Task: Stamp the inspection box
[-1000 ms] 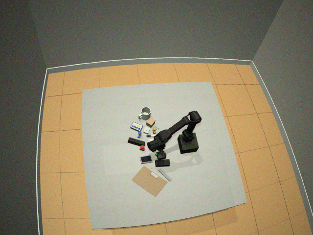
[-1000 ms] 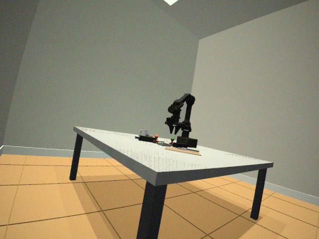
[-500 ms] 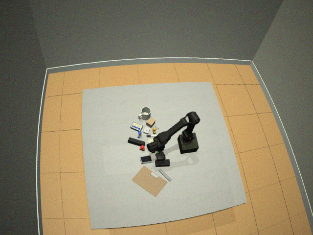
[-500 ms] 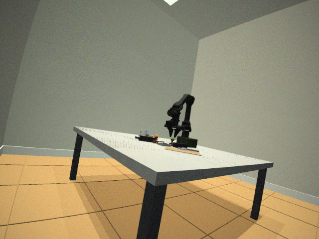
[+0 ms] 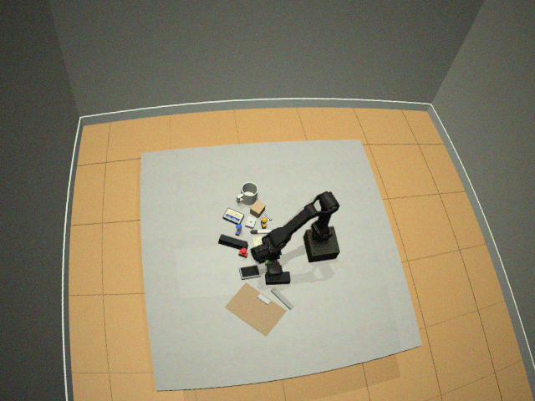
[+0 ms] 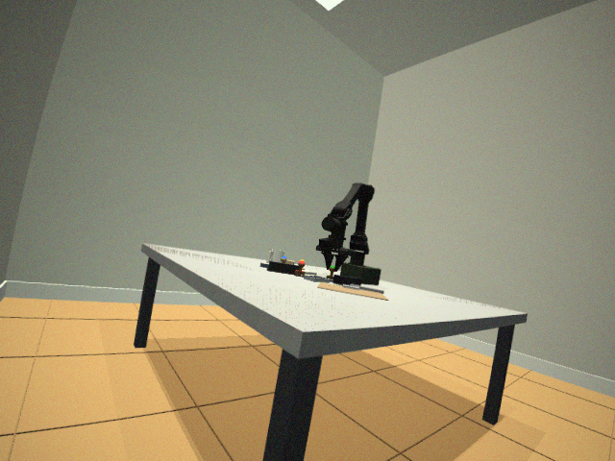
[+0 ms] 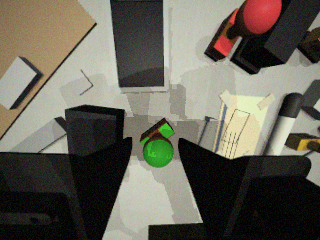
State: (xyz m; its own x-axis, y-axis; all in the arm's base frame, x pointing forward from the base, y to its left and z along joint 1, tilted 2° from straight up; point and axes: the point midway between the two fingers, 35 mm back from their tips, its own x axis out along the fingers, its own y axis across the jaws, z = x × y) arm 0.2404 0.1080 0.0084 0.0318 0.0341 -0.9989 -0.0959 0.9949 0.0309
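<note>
My gripper tip is 10 mm past the green-knobbed stamp and 30 mm above it. The rest, counted from my gripper tip: cream card (10 mm ahead, 120 mm to the right, 50 mm below); ink pad (90 mm ahead, 30 mm to the left, 40 mm below); black block (40 mm behind, 70 mm to the left, 30 mm below).
</note>
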